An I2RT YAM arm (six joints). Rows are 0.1 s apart.
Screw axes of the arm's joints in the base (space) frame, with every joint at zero. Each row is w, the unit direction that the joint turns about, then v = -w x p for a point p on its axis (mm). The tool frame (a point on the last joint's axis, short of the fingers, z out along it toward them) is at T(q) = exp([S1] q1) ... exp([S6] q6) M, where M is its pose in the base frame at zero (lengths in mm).
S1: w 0 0 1 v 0 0 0
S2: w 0 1 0 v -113.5 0 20
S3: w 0 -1 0 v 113.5 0 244
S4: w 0 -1 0 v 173.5 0 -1
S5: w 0 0 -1 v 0 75 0
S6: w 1 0 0 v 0 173.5 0
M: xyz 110.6 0 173.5 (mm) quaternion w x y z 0.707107 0 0.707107 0
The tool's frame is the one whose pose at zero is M.
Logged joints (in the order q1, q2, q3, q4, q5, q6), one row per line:
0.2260 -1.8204 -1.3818 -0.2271 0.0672 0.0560
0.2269 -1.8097 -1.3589 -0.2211 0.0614 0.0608
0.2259 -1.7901 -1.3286 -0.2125 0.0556 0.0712
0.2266 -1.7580 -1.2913 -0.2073 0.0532 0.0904
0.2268 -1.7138 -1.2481 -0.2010 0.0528 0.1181
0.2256 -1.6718 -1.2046 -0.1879 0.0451 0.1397
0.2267 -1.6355 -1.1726 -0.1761 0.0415 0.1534
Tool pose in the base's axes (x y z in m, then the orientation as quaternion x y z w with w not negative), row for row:
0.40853 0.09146 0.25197 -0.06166 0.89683 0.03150 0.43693
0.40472 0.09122 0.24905 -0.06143 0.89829 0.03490 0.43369
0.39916 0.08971 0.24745 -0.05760 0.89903 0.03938 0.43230
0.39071 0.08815 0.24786 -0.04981 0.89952 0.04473 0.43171
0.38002 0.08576 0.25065 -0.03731 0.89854 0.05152 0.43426
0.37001 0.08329 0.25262 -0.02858 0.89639 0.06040 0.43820
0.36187 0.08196 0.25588 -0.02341 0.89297 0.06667 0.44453
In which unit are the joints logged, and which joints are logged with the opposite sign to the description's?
The joints are logged in radians. Opposite sign: q2, q3.
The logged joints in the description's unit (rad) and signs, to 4 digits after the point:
0.2260 1.8204 1.3818 -0.2271 0.0672 0.0560
0.2269 1.8097 1.3589 -0.2211 0.0614 0.0608
0.2259 1.7901 1.3286 -0.2125 0.0556 0.0712
0.2266 1.7580 1.2913 -0.2073 0.0532 0.0904
0.2268 1.7138 1.2481 -0.2010 0.0528 0.1181
0.2256 1.6718 1.2046 -0.1879 0.0451 0.1397
0.2267 1.6355 1.1726 -0.1761 0.0415 0.1534

